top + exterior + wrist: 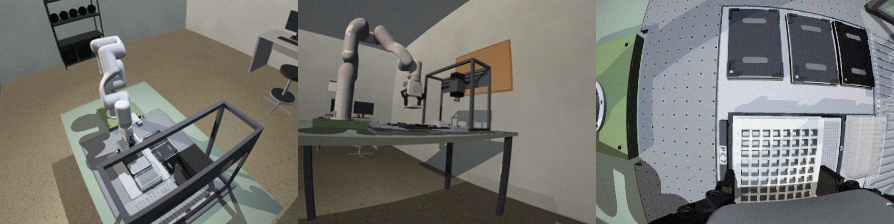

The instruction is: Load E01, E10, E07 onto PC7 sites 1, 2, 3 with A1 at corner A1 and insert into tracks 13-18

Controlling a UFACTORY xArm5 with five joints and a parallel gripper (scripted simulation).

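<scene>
Right now my hand is 120 mm above the plate carrier PC7, 100 mm short of it and 20 mm to the left of it. The rest, counted from my hand: pale block: 200 mm ahead, 120 mm below, 40 mm to the right; then deep-well block E07: 120 mm below, 100 mm ahead, 20 mm to the right; then 96-well plate E01: 10 mm below.
</scene>
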